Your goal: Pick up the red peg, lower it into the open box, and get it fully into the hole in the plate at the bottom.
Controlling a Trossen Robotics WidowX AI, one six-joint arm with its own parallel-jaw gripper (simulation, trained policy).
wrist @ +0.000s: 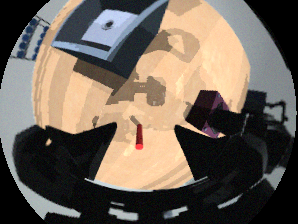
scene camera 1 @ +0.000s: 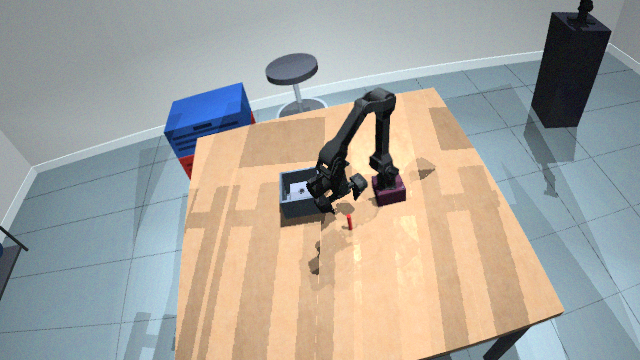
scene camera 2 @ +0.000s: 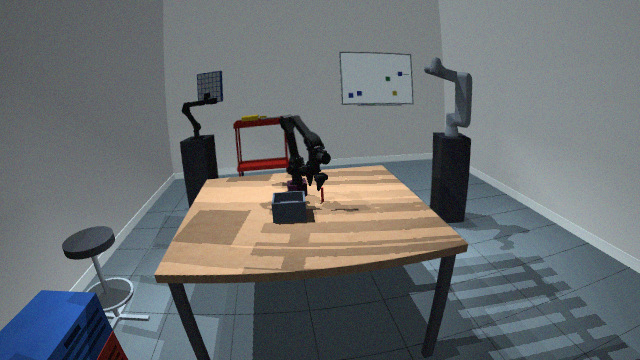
Path:
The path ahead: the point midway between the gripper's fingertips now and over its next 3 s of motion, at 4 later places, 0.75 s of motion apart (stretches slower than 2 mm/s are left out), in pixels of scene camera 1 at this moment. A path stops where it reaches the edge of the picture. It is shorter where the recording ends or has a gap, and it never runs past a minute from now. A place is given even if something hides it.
The gripper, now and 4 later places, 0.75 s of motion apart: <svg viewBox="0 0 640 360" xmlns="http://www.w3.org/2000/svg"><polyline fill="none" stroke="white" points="344,206 349,222 340,212 316,192 302,180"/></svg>

